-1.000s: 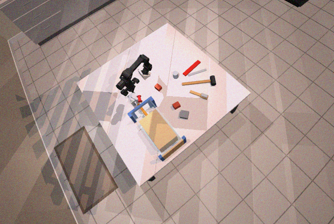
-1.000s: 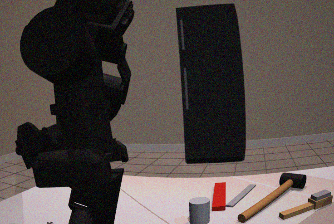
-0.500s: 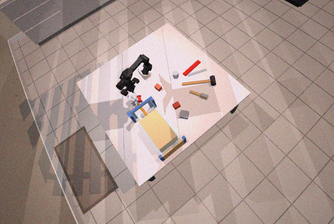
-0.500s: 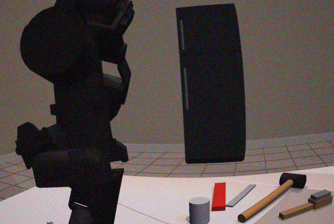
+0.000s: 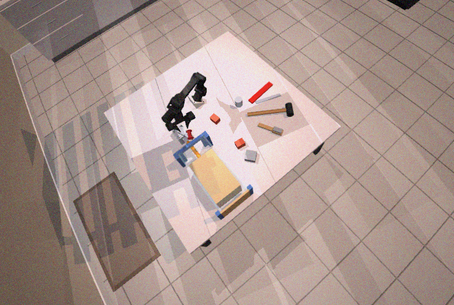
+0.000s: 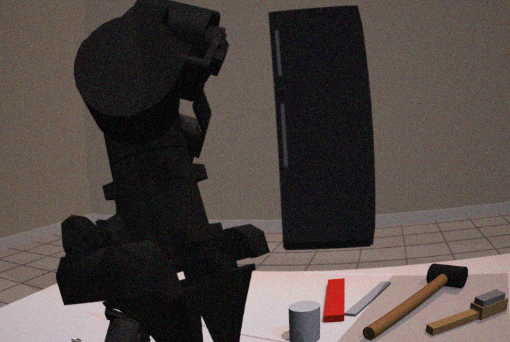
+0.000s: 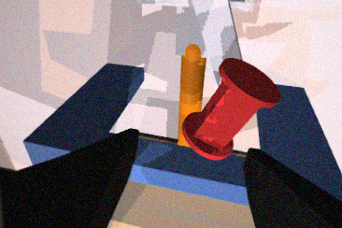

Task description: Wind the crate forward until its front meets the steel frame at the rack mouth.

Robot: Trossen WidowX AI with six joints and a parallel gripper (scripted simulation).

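Right now the red knob is 20 mm ahead of my gripper tip, 20 mm to the left of it and 70 mm below it. Also, from my gripper tip: clear-panelled cubby (330 mm ahead, 30 mm to the left, 90 mm below); winch handle (20 mm behind, 100 mm below); grey hand winch (90 mm behind, 40 mm to the right, 170 mm below).
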